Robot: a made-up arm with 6 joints.
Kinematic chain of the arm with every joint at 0, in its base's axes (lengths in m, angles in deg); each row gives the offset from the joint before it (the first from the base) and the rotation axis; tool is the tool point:
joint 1: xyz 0 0 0.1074 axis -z
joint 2: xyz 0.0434 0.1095 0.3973 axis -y
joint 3: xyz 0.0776 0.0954 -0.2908 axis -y
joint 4: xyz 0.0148 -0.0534 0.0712 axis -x
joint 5: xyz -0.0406 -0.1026 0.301 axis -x
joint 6: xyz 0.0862 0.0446 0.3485 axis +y
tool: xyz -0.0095 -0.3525 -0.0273
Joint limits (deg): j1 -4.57..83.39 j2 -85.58..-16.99 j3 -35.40..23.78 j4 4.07..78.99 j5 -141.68..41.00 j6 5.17..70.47
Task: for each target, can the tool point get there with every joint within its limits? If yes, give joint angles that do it. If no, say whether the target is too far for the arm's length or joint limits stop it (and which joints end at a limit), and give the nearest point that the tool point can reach.
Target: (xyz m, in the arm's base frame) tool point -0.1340 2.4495 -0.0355
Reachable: no: too far | nearest point -0.0172 0.8844 0.2114 | short by 1.589 m
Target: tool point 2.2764 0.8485 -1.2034
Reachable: no: too far | nearest point 0.7853 0.2927 0.1360 | short by 2.080 m
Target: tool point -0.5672 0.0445 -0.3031
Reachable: no: joint limits stop it (at a limit: joint 1, joint 2, joint 3, joint 4, joint 6) | nearest point -0.3537 -0.1599 0.1331 | short by 0.527 m
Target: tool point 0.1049 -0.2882 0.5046
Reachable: yes | joints 14.94 -28.01 1.12 26.46 -77.28 10.40
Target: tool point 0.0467 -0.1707 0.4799
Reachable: yes | joints 56.29 -73.07 7.03 67.46 -100.56 62.85
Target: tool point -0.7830 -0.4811 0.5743
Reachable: no: joint limits stop it (at a limit: joint 1, joint 2, joint 4, joint 6) | nearest point -0.3474 -0.3850 0.5270 | short by 0.449 m
